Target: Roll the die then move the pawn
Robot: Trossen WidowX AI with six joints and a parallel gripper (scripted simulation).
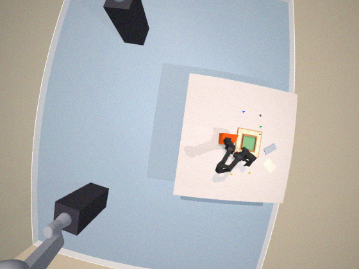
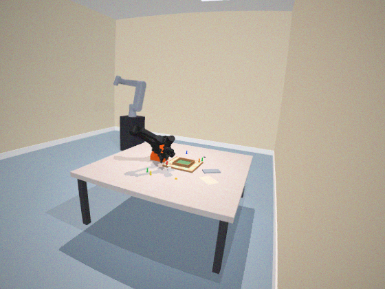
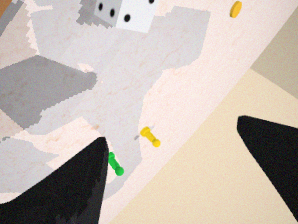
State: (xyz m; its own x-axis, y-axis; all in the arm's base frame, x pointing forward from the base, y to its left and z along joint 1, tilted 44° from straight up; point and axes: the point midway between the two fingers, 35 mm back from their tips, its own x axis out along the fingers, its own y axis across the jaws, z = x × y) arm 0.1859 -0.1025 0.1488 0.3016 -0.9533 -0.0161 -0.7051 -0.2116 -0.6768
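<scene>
Right now the white die is 60 mm below my gripper tip, 40 mm to the left of it and 40 mm ahead of it. Also, from my gripper tip: yellow pawn 140 mm to the right, 60 mm below, 30 mm behind; then green tray 230 mm to the left, 70 mm below, 70 mm ahead; then red pawn 110 mm to the left, 50 mm below, 30 mm behind.
</scene>
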